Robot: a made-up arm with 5 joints. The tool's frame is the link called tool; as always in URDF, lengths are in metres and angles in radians. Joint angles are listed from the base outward.
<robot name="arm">
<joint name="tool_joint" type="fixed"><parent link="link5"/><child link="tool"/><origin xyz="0 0 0" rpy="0 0 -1.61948"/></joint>
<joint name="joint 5" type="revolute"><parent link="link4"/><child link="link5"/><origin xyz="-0.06 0 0.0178" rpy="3.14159 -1.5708 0"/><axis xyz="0 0 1"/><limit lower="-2.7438" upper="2.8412"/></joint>
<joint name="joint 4" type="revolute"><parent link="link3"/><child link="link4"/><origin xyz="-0.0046 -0.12 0" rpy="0 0 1.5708"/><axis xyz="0 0 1"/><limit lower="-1.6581" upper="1.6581"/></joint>
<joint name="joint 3" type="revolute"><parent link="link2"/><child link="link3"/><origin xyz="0.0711 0.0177 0" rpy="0 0 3.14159"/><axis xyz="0 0 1"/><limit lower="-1.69" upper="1.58"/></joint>
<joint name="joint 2" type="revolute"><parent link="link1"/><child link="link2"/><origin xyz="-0.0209 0.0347 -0.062" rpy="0 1.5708 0"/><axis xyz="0 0 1"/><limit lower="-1.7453" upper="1.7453"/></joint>
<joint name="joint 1" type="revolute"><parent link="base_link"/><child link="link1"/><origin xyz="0.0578 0 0.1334" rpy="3.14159 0 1.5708"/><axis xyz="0 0 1"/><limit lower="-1.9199" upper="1.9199"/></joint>
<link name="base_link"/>
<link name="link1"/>
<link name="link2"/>
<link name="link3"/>
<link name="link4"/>
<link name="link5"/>
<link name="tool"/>
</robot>
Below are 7 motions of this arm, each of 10 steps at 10 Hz.
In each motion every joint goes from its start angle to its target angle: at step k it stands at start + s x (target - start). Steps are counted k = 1, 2, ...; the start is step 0. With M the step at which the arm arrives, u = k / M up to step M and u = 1 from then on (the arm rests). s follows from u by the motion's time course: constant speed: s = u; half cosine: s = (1 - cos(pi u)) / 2; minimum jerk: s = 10 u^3 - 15 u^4 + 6 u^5.
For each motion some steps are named. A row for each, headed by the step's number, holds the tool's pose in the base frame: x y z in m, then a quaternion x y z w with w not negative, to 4 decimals.
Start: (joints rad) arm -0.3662 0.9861 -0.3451 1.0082 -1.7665
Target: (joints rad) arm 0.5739 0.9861 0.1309 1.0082 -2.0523
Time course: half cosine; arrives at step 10
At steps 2, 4, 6, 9, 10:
2: 0.2434 0.0494 0.0878 -0.0540 0.0303 -0.7041 0.7074
4: 0.2336 0.0042 0.0783 -0.1004 0.0677 -0.7994 0.5884
6: 0.2065 -0.0410 0.0693 -0.1489 0.1240 -0.8855 0.4224
9: 0.1676 -0.0711 0.0633 -0.1869 0.1922 -0.9338 0.2368
10: 0.1644 -0.0726 0.0630 -0.1892 0.1977 -0.9358 0.2224

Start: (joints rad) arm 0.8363 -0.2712 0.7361 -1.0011 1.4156
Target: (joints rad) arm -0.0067 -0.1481 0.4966 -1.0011 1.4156
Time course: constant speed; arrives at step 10
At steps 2, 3, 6, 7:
2: 0.2096 -0.1237 0.2534 -0.7442 -0.4599 0.1659 0.4551
3: 0.2204 -0.1110 0.2553 -0.7265 -0.4924 0.1830 0.4430
6: 0.2459 -0.0678 0.2608 -0.6648 -0.5855 0.2298 0.4030
7: 0.2519 -0.0520 0.2627 -0.6415 -0.6149 0.2438 0.3886

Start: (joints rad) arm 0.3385 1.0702 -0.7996 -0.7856 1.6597
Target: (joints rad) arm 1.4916 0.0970 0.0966 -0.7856 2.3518
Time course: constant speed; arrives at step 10
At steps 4, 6, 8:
4: 0.2383 -0.1902 0.2466 -0.8492 -0.1961 0.2538 0.4196
6: 0.1850 -0.2180 0.2597 -0.8745 -0.0372 0.2310 0.4249
8: 0.1282 -0.2302 0.2707 -0.8701 0.1244 0.2082 0.4290

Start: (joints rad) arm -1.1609 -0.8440 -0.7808 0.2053 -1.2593
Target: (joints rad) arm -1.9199 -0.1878 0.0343 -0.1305 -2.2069
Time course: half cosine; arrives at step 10
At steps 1, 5, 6, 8, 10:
1: 0.0600 -0.0028 0.4355 0.9468 -0.3090 -0.0068 0.0892
5: 0.0647 0.1264 0.4072 0.9323 0.0844 -0.0424 0.3493
6: 0.0469 0.1606 0.3825 0.8795 0.1986 -0.0583 0.4285
8: 0.0053 0.1963 0.3308 0.7538 0.3507 -0.0879 0.5487
10: -0.0126 0.2024 0.3083 0.6955 0.3954 -0.1002 0.5915

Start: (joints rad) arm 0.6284 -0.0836 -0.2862 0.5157 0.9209
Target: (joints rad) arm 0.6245 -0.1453 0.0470 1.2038 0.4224
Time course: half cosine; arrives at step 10
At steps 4, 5, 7, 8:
4: 0.2279 -0.1271 0.2775 -0.3202 -0.4096 0.0311 0.8537
5: 0.2249 -0.1247 0.2652 -0.2662 -0.3692 -0.0016 0.8904
7: 0.2162 -0.1182 0.2439 -0.1704 -0.2773 -0.0703 0.9429
8: 0.2122 -0.1152 0.2368 -0.1373 -0.2381 -0.0977 0.9565

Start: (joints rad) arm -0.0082 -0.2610 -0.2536 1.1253 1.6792
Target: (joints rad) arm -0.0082 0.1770 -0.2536 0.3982 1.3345
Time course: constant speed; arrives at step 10
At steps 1, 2, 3, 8, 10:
1: 0.2495 -0.0015 0.2942 -0.3384 -0.3327 0.6327 0.6119
2: 0.2561 -0.0015 0.2909 -0.3415 -0.3475 0.6172 0.6178
3: 0.2624 -0.0014 0.2873 -0.3442 -0.3625 0.6015 0.6232
8: 0.2899 -0.0012 0.2666 -0.3499 -0.4386 0.5214 0.6429
10: 0.2987 -0.0011 0.2571 -0.3487 -0.4695 0.4890 0.6472

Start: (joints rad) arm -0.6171 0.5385 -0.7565 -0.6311 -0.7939
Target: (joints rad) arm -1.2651 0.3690 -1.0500 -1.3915 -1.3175
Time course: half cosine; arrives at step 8
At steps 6, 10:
6: 0.1210 0.1413 0.3840 -0.9302 0.3300 -0.0096 0.1603
10: 0.1024 0.1310 0.3871 -0.9373 0.2445 -0.0125 0.2479

